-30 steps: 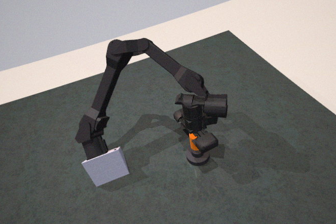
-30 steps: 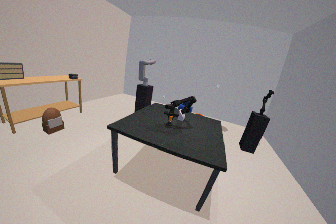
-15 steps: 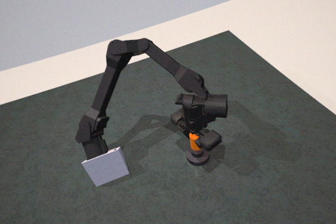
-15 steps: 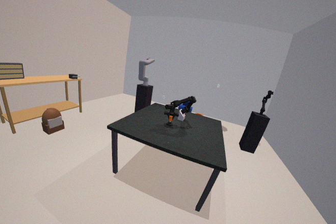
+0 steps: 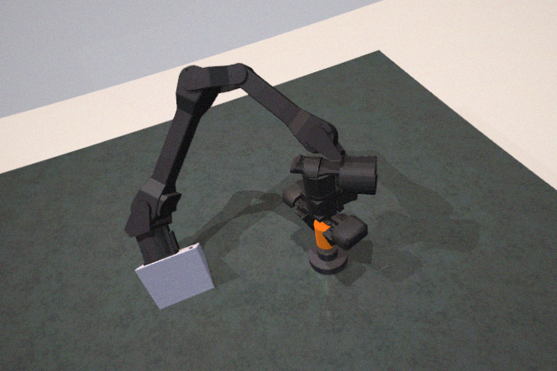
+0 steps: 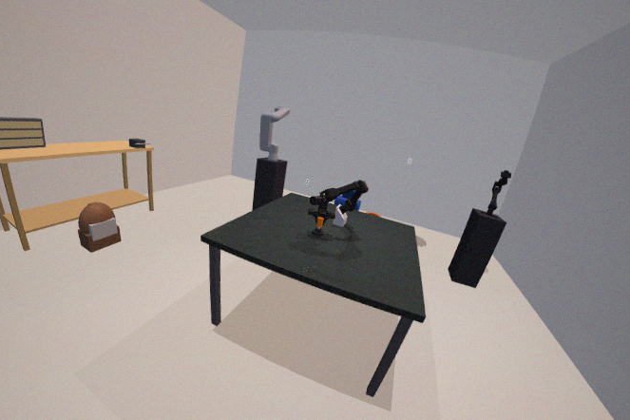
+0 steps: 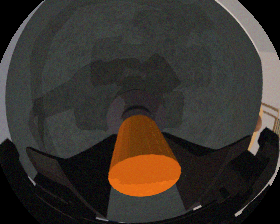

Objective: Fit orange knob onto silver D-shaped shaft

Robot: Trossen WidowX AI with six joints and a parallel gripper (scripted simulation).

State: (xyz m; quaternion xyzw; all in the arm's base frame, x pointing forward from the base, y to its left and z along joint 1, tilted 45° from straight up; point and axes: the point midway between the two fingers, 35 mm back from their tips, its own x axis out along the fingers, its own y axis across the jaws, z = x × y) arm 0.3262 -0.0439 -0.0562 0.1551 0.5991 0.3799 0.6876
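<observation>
The orange knob is 40 mm above my gripper tip. Round my gripper tip: dark round pedestal (40 mm below).
</observation>
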